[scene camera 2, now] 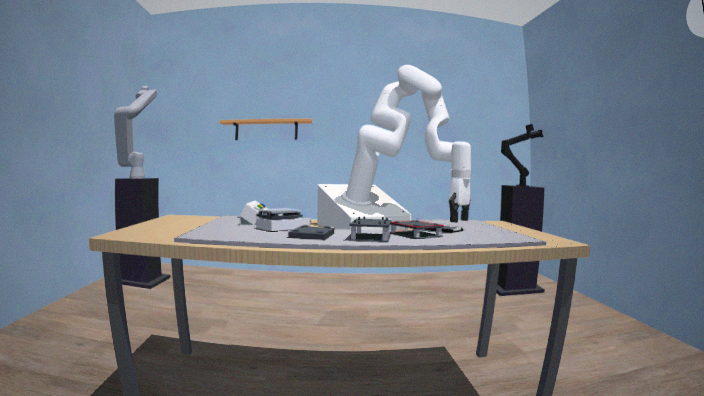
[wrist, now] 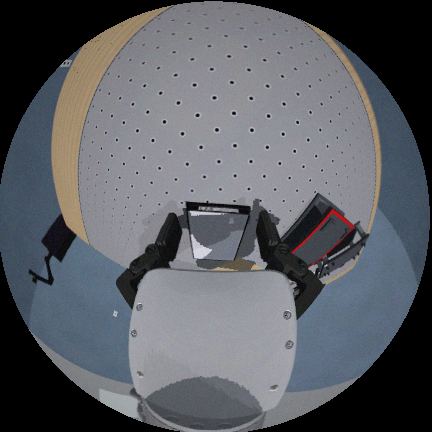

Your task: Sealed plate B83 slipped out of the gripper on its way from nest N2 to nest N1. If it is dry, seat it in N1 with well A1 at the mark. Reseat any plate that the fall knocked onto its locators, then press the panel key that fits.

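Places are measured from the arm's base along level axes (x ahead, y left, z up), in millimetres.
Pixels of known places: gripper, fingertip midpoint: point(scene camera 2: 459, 221) point(wrist: 217, 221); arm's base at its link origin: point(scene camera 2: 356, 199).
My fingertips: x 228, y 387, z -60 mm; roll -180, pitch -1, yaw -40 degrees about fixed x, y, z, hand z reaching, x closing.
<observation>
For each thing: its middle in the pictures, then the offset to it from my fingertips. "pt": a spot on its surface instead. Level surfaces: height alone.
- raised nest with a red outline, body centre: point(wrist: 311, 242) point(scene camera 2: 416, 228) dy -178, dx +84, dz -19 mm
- dark raised nest with upright locators, body centre: point(scene camera 2: 371, 228) point(wrist: 341, 252) dy -335, dx +169, dz -9 mm
- sloped key panel at the middle of its body: point(scene camera 2: 254, 212) dy -798, dx -148, dz +1 mm
- white block with a dark plate-like top, surface spot: point(scene camera 2: 272, 222) pt dy -672, dx +108, dz -7 mm
- flat dark tray at the middle of its body: point(scene camera 2: 312, 231) dy -528, dx +156, dz -27 mm
- grey perforated mat at its surface level: dz -41 mm
A plate with a pale, shiny top and dark edges point(scene camera 2: 452, 229) point(wrist: 218, 237) lies low on the mat; a light label strip shows on its far side in the wrist view. Its code and any wetness cannot be read. My gripper point(scene camera 2: 459, 220) point(wrist: 217, 221) is open above the plate, with one finger to each side of it and nothing between the fingertips. A raised nest with a red outline point(scene camera 2: 417, 224) point(wrist: 324, 242) stands beside the plate. A dark raised nest with upright locators point(scene camera 2: 370, 223) stands next to it. Which is N1 or N2 cannot be told. The sloped key panel point(scene camera 2: 248, 213) stands at the far left.
A white block with a dark plate-like top point(scene camera 2: 272, 222) stands near the panel. A flat dark tray point(scene camera 2: 311, 232) lies between it and the dark nest. The arm's white base point(scene camera 2: 332, 207) is behind. Everything stands on a grey perforated mat point(scene camera 2: 500, 237) point(wrist: 235, 100) on the wooden table point(scene camera 2: 300, 257).
</observation>
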